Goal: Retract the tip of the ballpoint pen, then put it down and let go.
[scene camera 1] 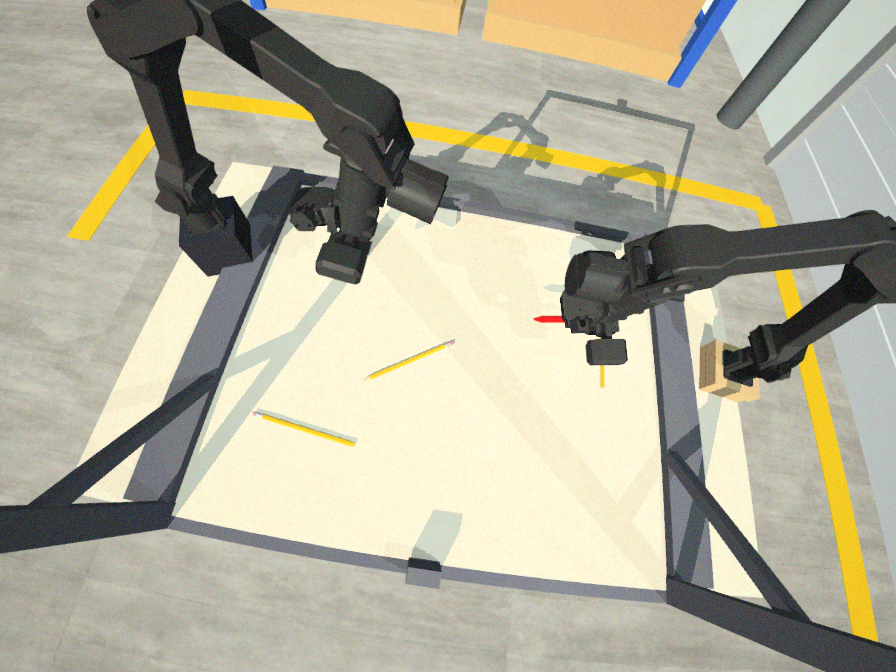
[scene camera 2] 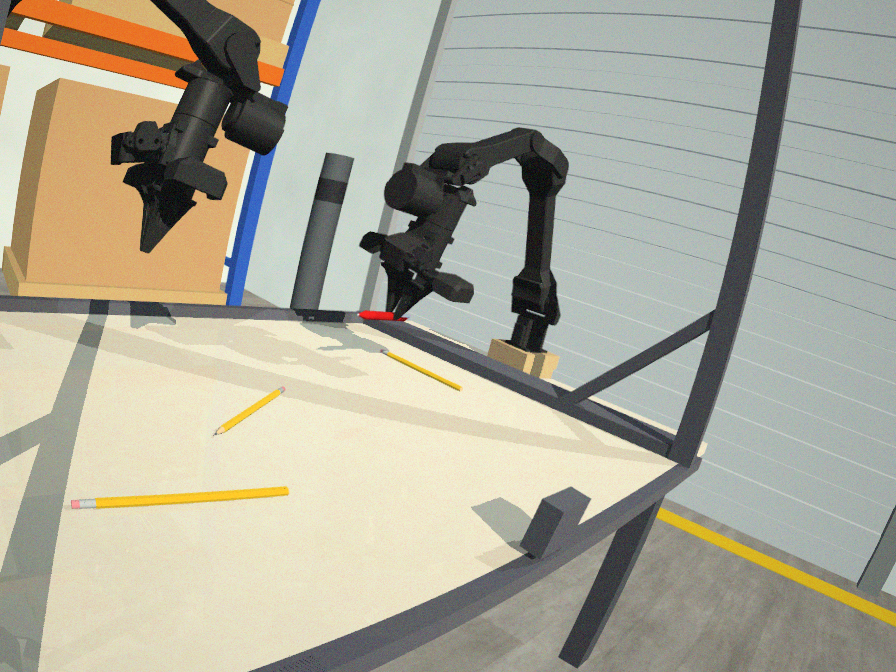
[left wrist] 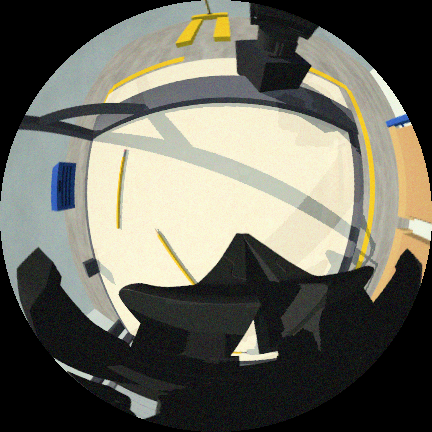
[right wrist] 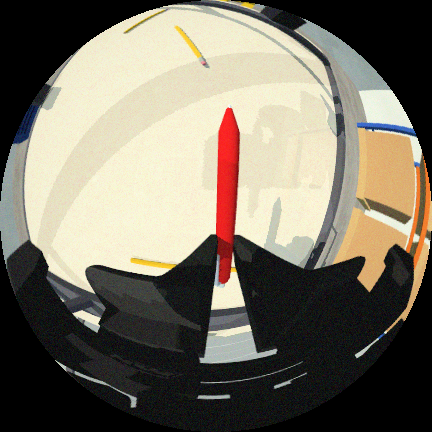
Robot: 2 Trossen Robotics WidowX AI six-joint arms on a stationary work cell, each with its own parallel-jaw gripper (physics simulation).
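Places are measured from the left arm's base along level axes (x right, y back, z down), in centimetres.
Pixels of known places: left gripper, fingertip midpoint: (scene camera 2: 144,252) (left wrist: 240,238); right gripper, fingertip midpoint: (scene camera 2: 391,316) (right wrist: 224,240); left arm's base, origin of the base link: (scene camera 1: 206,219) (left wrist: 273,48); right arm's base, origin of the base link: (scene camera 1: 737,368) (scene camera 2: 526,347).
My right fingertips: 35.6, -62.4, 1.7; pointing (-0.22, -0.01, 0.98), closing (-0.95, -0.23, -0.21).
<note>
For each thing: its top centre in the pictures, then the offset to it from my right fingertips, as dx, dy, dz.
- red ballpoint pen, middle of its top: (right wrist: 230,217) (scene camera 2: 386,308) (scene camera 1: 569,316) -0.3, +2.1, -1.4
- small block, middle of its top: (scene camera 2: 565,496) (scene camera 1: 423,576) (left wrist: 85,270) +31.8, +37.5, +3.2
The red ballpoint pen (scene camera 1: 548,319) (scene camera 2: 376,315) (right wrist: 228,165) is held roughly level above the table, its shadow apart from it. A tiny pale point shows at its tapered end in the right wrist view. My right gripper (scene camera 2: 395,315) (right wrist: 224,240) is shut on the pen near its rear end, where a light clip shows. In scene camera 1 the right arm hides the rear of the pen and the fingertips. My left gripper (scene camera 2: 146,249) (left wrist: 240,238) is shut and empty, raised above the table far from the pen.
Yellow pencils lie on the table: one near the middle (scene camera 1: 412,359) (scene camera 2: 249,412), one at the lower left (scene camera 1: 311,429) (scene camera 2: 188,497), and one partly under the right arm in scene camera 1 (scene camera 1: 602,376) (scene camera 2: 423,370). A dark frame (scene camera 1: 289,546) edges the table, with a small block (scene camera 1: 424,572) on it.
</note>
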